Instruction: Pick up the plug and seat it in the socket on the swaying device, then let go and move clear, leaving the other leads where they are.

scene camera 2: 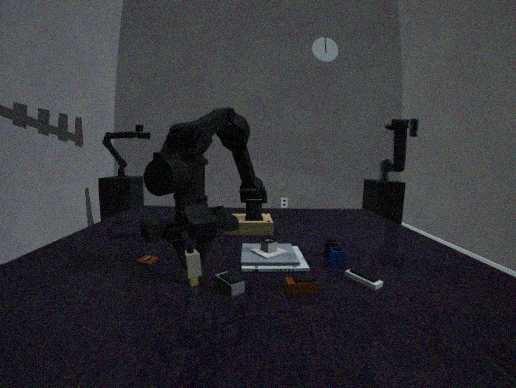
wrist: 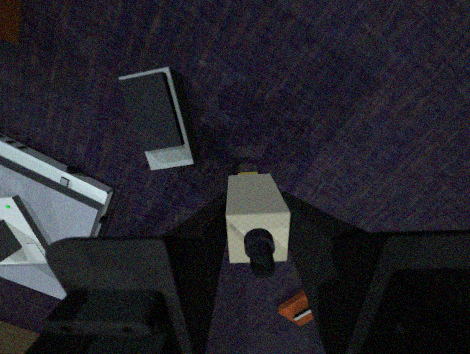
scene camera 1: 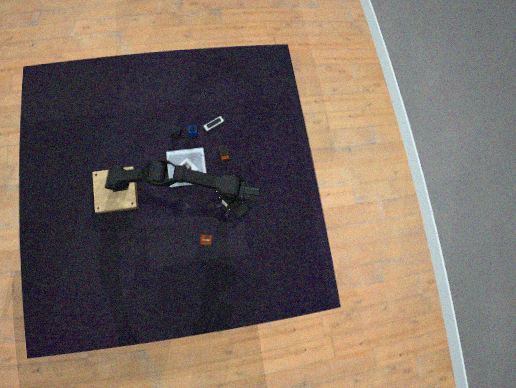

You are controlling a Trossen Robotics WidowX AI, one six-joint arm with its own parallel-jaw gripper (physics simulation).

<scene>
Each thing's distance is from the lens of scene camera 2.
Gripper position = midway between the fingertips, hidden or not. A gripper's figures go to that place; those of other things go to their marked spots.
my gripper point(scene camera 2: 192, 266): 53 cm
device point(scene camera 2: 268, 256): 63 cm
</scene>
